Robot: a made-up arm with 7 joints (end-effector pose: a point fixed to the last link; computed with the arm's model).
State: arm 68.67 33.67 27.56 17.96 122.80 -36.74 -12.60
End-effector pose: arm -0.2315 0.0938 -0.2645 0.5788 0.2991 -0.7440 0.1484
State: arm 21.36 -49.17 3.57 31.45 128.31 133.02 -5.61
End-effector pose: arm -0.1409 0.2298 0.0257 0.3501 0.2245 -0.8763 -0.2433
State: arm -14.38 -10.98 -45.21 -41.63 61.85 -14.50 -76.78
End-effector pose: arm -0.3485 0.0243 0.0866 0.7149 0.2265 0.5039 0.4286
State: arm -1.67 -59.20 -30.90 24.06 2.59 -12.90 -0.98
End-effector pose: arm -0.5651 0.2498 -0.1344 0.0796 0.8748 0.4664 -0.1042
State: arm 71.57 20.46 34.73 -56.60 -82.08 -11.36 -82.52
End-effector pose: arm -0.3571 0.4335 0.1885 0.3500 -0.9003 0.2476 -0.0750
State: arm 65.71 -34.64 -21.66 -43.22 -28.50 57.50 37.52
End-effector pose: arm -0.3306 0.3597 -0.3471 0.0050 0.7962 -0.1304 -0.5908
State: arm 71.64 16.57 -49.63 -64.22 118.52 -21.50 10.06
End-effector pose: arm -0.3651 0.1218 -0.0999 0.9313 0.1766 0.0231 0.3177
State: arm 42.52 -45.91 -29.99 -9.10 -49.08 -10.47 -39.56
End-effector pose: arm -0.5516 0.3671 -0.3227 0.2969 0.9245 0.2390 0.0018
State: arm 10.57 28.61 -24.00 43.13 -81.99 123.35 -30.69
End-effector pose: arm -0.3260 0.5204 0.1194 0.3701 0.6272 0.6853 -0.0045
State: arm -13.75 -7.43 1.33 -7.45 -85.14 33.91 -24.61
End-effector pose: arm -0.2693 0.5493 0.1729 0.3701 -0.8074 -0.1333 0.4398
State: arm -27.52 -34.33 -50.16 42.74 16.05 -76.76 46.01
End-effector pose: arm -0.5044 0.3954 -0.0663 0.6447 -0.5911 -0.3894 -0.2886
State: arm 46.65 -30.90 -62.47 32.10 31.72 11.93 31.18
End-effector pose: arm -0.2305 0.2911 -0.3485 0.2089 0.8098 0.4729 0.2774
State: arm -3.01 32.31 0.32 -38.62 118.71 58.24 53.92
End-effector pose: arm -0.3100 0.1472 0.1475 0.4783 0.6091 -0.5347 -0.3382
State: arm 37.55 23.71 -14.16 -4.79 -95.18 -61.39 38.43
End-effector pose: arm -0.4131 0.5865 -0.0058 0.8752 -0.1939 -0.0753 -0.4367
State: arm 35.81 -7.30 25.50 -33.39 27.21 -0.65 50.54
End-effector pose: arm -0.3036 0.3254 -0.1818 0.1822 -0.9505 0.2418 0.0693
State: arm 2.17 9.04 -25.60 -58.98 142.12 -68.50 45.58
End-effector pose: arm -0.1879 0.1731 0.2960 0.4574 0.3693 0.8028 -0.0994
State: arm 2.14 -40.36 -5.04 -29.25 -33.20 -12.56 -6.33
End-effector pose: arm -0.5576 0.4340 -0.0025 0.1241 0.8959 0.0378 -0.4249
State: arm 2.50 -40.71 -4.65 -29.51 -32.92 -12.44 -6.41
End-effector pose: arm -0.5570 0.4336 -0.0055 0.1296 0.8951 0.0366 -0.4250
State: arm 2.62 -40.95 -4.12 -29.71 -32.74 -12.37 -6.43
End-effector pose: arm -0.5555 0.4345 -0.0073 0.1328 0.8944 0.0334 -0.4258
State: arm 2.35 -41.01 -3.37 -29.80 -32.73 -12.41 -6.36
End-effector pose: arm -0.5526 0.4372 -0.0072 0.1325 0.8940 0.0272 -0.4272
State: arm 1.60 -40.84 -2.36 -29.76 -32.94 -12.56 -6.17
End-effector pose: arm -0.5478 0.4424 -0.0049 0.1278 0.8937 0.0172 -0.4297
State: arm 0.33 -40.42 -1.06 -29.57 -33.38 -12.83 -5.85
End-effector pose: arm -0.5407 0.4499 -0.0003 0.1184 0.8935 0.0029 -0.4331
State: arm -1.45 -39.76 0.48 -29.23 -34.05 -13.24 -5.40
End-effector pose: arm -0.5313 0.4595 0.0065 0.1047 0.8931 -0.0154 -0.4371
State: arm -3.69 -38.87 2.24 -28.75 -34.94 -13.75 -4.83
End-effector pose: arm -0.5192 0.4708 0.0149 0.0874 0.8922 -0.0378 -0.4416
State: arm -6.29 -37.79 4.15 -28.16 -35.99 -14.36 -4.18
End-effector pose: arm -0.5047 0.4829 0.0243 0.0679 0.8903 -0.0634 -0.4457
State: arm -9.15 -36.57 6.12 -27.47 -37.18 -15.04 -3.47
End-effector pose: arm -0.4882 0.4953 0.0340 0.0472 0.8875 -0.0914 -0.4492
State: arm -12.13 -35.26 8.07 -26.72 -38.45 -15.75 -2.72
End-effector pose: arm -0.4701 0.5072 0.0433 0.0264 0.8835 -0.1206 -0.4518
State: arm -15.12 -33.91 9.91 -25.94 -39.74 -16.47 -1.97
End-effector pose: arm -0.4514 0.5181 0.0518 0.0066 0.8787 -0.1498 -0.4532
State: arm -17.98 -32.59 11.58 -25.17 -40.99 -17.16 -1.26
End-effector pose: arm -0.4328 0.5274 0.0592 0.0113 -0.8733 0.1775 0.4535
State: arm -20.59 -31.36 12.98 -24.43 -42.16 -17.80 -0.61
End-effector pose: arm -0.4158 0.5351 0.0652 0.0269 -0.8679 0.2024 0.4529
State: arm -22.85 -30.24 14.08 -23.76 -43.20 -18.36 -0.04
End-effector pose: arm -0.4008 0.5412 0.0702 0.0403 -0.8628 0.2237 0.4515
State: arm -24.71 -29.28 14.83 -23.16 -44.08 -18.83 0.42
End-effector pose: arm -0.3887 0.5457 0.0742 0.0513 -0.8586 0.2403 0.4499
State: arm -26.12 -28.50 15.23 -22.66 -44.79 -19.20 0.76
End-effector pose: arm -0.3799 0.5489 0.0777 0.0602 -0.8555 0.2521 0.4484
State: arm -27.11 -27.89 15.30 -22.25 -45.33 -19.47 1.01
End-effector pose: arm -0.3742 0.5510 0.0808 0.0674 -0.8534 0.2592 0.4471
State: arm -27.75 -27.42 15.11 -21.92 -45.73 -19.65 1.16
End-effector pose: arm -0.3712 0.5522 0.0838 0.0732 -0.8524 0.2624 0.4463
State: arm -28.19 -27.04 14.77 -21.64 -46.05 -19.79 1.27
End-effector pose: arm -0.3698 0.5531 0.0867 0.0784 -0.8519 0.2635 0.4456
